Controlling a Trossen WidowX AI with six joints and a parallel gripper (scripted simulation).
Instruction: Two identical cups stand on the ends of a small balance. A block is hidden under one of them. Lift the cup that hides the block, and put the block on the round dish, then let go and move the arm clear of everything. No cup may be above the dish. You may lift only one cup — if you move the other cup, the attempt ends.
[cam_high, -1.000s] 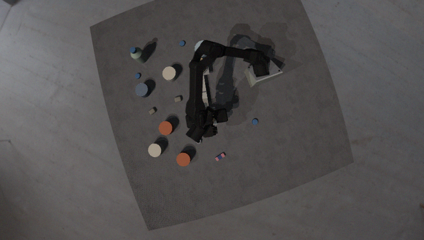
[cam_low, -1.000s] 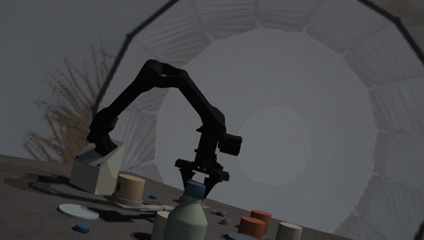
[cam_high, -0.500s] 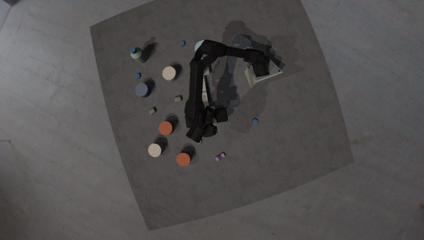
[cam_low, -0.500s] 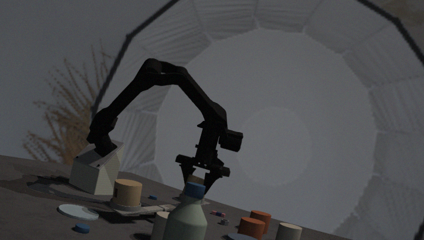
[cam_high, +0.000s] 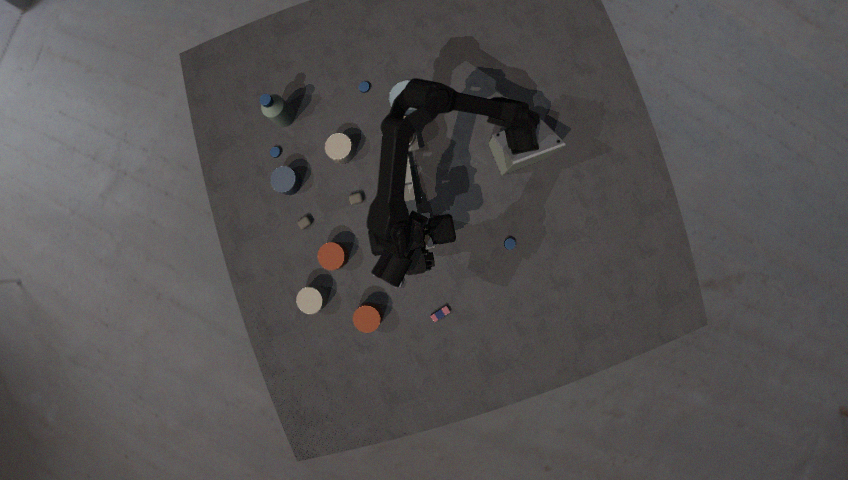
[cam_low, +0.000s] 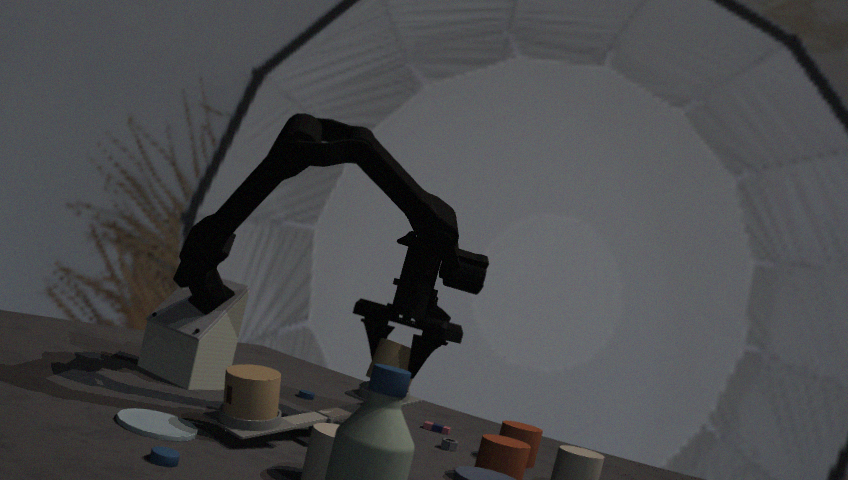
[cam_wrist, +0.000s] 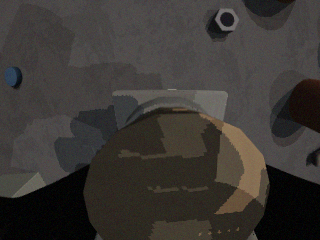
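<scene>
Now: the grey-green block 10 mm to the right of my gripper tip and 30 mm below it. From my gripper tip the other things lie so: red-blue piece: 20 mm behind, 210 mm to the left, 110 mm below; nut: 70 mm ahead, 110 mm to the left, 100 mm below; round dish: 50 mm behind, 370 mm to the right, 110 mm below.
</scene>
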